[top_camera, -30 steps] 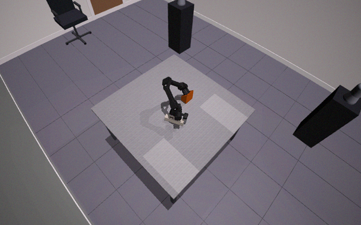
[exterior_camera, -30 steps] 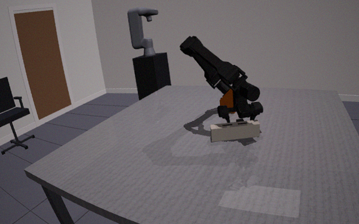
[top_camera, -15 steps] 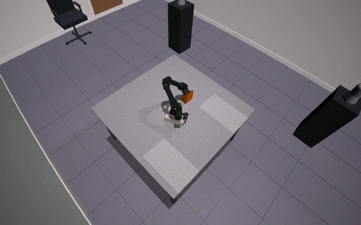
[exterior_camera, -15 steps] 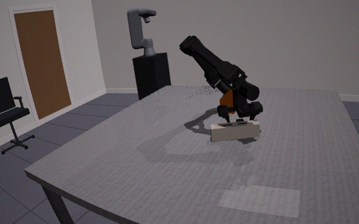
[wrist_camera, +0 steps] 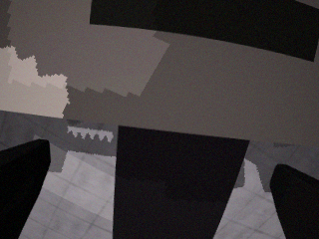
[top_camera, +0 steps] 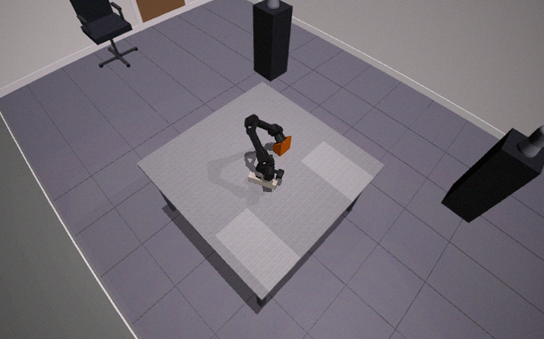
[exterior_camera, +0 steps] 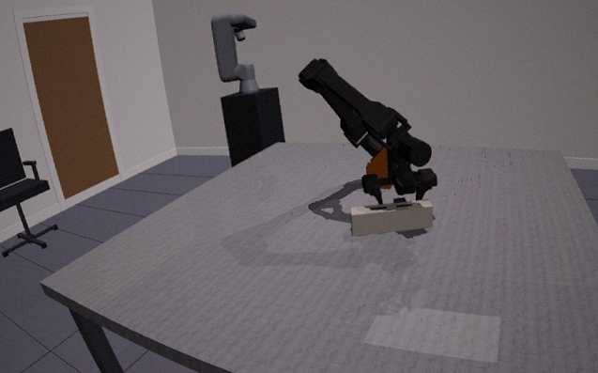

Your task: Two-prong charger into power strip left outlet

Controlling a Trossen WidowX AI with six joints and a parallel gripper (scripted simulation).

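My gripper tip is now 2 cm short of the black two-prong charger, 1 cm to the right of it and 1 cm below it.
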